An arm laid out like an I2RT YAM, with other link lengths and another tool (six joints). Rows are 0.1 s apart.
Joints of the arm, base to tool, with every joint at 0 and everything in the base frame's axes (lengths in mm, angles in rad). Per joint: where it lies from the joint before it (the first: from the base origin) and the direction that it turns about. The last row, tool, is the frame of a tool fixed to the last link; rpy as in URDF.
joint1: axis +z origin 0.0 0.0 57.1
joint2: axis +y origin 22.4 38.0 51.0
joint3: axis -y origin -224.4 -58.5 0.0
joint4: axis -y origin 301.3 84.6 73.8
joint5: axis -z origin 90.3 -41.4 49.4
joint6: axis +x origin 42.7 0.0 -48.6
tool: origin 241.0 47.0 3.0 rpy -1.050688 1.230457 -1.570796
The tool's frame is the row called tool.
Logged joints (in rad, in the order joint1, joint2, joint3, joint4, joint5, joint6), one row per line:
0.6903 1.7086 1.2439 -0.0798 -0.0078 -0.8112
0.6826 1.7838 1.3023 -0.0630 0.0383 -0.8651
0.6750 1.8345 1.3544 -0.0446 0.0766 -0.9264
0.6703 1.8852 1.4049 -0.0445 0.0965 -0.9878
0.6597 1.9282 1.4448 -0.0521 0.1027 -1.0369
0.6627 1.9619 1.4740 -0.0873 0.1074 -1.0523
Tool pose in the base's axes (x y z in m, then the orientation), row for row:
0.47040 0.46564 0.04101 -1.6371 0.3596 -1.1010
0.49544 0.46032 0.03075 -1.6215 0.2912 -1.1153
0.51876 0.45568 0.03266 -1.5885 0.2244 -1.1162
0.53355 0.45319 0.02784 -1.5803 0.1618 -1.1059
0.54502 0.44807 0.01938 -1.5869 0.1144 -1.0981
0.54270 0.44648 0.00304 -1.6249 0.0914 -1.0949
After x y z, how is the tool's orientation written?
As angles about the fixed x, y, z axes (roll, pitch, yaw), in radians.
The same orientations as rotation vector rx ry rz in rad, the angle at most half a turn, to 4 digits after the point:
-1.2501 1.0941 -0.5480
-1.2703 1.0616 -0.6208
-1.2803 1.0109 -0.6886
-1.3132 0.9637 -0.7326
-1.3484 0.9331 -0.7608
-1.3954 0.9358 -0.7621

